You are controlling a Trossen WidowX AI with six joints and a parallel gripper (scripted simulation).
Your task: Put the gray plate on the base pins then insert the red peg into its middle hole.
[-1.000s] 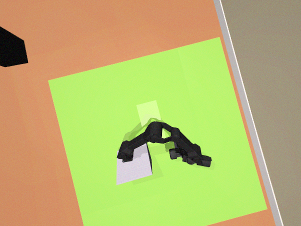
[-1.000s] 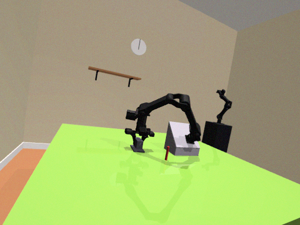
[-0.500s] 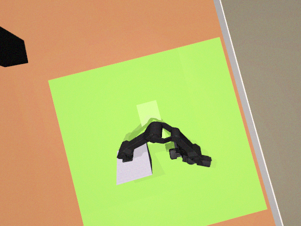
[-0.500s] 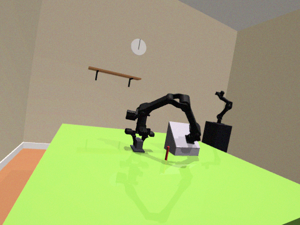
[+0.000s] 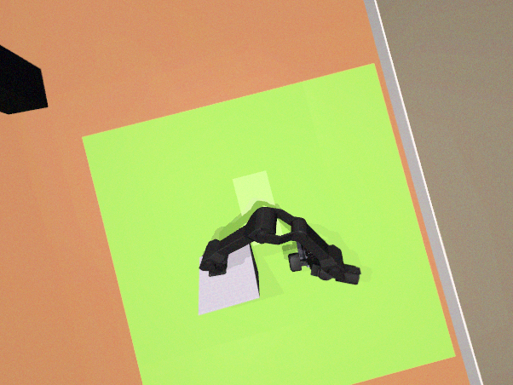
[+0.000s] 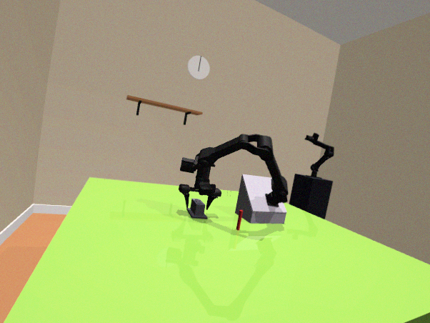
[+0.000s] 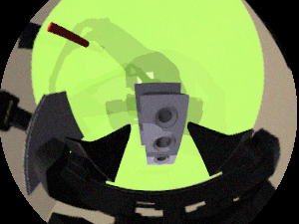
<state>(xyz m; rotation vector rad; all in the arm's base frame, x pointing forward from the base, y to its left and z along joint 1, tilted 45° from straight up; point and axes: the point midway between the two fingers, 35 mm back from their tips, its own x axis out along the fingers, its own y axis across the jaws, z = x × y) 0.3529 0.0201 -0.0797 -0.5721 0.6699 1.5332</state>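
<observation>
Now: the gray plate 20 mm above my gripper tip. Also, from my gripper tip: dark base (10 mm below); then red peg (170 mm to the left, 130 mm behind, 20 mm above).
</observation>
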